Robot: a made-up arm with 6 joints.
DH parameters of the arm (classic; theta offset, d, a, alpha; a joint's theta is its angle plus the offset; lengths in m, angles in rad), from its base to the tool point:
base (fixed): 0.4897 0 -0.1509 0
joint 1: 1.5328 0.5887 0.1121 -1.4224
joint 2: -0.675 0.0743 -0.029 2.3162
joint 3: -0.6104 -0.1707 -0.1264 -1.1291
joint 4: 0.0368 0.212 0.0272 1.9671
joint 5: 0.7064 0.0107 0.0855 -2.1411
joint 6: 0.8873 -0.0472 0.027 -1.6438
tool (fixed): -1.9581 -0.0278 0 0
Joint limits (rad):
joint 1: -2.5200..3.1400
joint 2: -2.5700..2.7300
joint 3: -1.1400..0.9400
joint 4: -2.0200..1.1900
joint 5: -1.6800..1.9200
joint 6: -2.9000..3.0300
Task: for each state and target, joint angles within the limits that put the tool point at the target. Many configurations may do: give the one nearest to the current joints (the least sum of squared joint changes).
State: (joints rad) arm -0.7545 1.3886 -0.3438 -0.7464 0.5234 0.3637
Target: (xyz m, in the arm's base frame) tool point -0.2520 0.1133 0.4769
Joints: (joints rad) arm -0.4019 1.8700 -0.7796 -0.4252 -0.0398 0.4673
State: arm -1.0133 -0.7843 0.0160 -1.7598 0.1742 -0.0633
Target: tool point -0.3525 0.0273 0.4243
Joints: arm -1.1262 -1.0245 0.3002 -1.7978 0.0766 -0.0715
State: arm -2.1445 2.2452 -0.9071 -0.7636 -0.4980 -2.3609
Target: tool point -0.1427 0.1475 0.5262
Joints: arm -1.2948 2.4599 -0.8645 -0.6275 -0.7059 -2.5108
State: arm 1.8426 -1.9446 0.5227 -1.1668 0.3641 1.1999
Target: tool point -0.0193 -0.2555 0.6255
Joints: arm 1.6630 -1.4467 0.1150 -0.2765 0.1139 1.2934
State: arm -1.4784 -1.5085 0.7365 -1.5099 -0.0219 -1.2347
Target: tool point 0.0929 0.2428 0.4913
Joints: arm -1.4004 -2.2941 0.9400 -1.6527 -0.1872 -1.3369
